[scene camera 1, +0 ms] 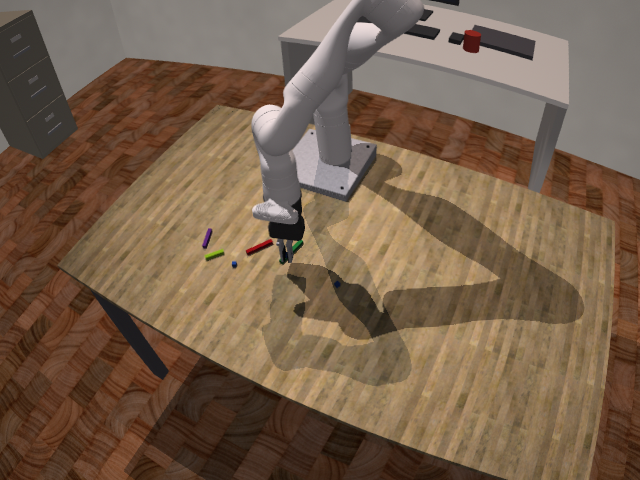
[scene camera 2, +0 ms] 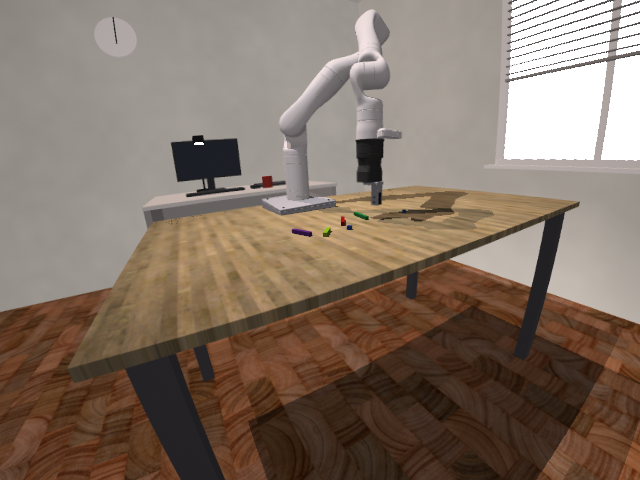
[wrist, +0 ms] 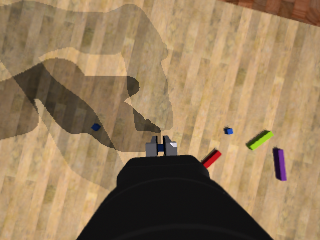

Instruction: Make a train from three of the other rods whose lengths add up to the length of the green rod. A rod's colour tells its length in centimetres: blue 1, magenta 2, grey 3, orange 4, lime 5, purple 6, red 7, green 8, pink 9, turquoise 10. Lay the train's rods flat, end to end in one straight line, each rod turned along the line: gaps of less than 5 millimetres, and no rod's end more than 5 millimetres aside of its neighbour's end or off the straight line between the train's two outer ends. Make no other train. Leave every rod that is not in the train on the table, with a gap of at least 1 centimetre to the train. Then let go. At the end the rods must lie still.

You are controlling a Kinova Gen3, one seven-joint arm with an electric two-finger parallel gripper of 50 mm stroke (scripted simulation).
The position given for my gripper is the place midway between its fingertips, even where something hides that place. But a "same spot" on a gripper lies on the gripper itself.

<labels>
My gripper shows in scene camera 1 (pixel 287 258), in scene camera 2 and in the wrist view. One and the same spot on my gripper: (wrist: pixel 170 147) is (scene camera 2: pixel 378 182).
</labels>
